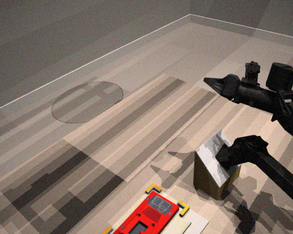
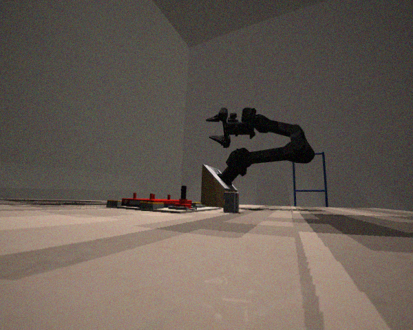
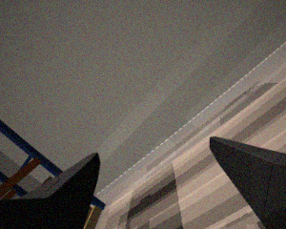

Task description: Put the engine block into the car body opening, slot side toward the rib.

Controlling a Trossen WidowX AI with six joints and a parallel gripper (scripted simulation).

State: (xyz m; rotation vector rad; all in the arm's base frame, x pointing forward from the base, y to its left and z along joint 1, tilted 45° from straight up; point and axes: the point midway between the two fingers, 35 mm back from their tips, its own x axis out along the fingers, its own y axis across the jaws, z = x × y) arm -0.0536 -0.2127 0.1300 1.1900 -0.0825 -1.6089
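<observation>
Right now my gripper tip is 34 cm above the engine block, 32 cm short of it and 20 cm to the right of it.
</observation>
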